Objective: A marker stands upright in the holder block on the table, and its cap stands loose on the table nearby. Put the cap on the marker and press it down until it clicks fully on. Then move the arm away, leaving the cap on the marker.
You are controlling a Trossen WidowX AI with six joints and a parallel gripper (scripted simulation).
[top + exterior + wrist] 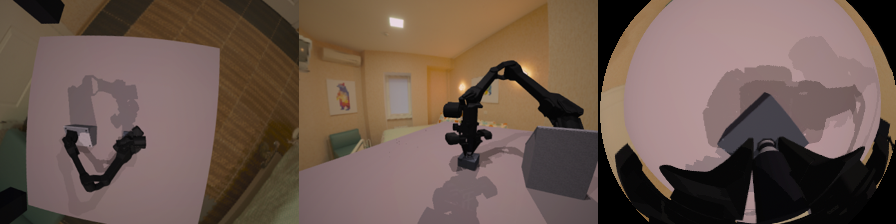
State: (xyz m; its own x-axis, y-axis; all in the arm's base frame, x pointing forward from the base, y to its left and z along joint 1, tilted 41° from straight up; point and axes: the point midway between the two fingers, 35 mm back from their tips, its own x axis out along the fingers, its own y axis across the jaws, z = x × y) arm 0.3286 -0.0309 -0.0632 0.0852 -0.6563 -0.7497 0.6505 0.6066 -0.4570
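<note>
The dark marker cap lies 5 cm above my gripper tip and 1 cm behind it.
</note>
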